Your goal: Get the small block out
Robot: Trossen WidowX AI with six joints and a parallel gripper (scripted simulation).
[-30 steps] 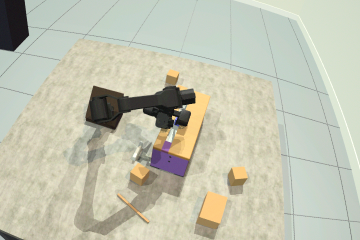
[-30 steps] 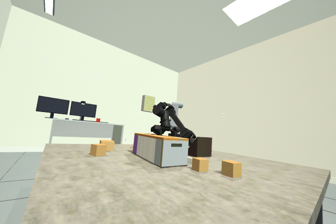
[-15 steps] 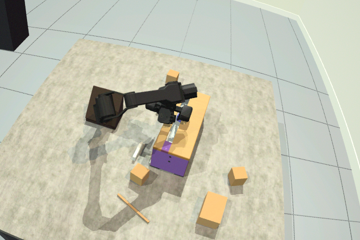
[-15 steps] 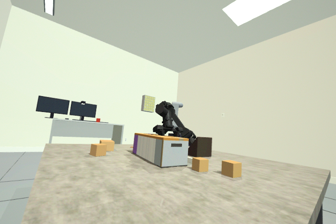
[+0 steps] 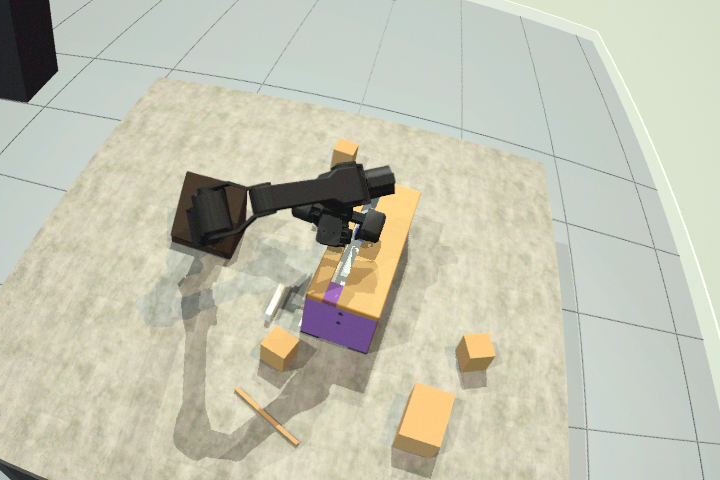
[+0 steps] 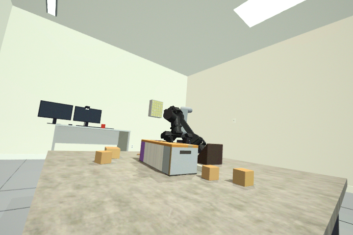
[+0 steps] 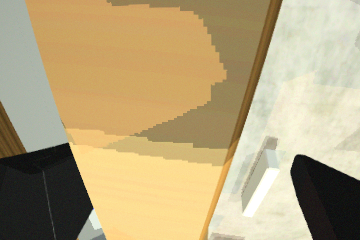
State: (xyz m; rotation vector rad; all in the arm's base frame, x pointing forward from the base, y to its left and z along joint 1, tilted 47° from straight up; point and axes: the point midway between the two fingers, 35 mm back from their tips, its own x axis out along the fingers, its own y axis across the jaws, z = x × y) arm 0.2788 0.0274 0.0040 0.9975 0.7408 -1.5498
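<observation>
Right now my gripper tip is 30 mm short of the tan-topped box, 30 mm to the left of it and 20 mm above it. The rest, counted from my gripper tip: blue block 60 mm ahead, 20 mm to the left; then tan block 220 mm ahead, 390 mm to the right, 60 mm below; then thin stick 70 mm behind, 430 mm to the right, 80 mm below.
</observation>
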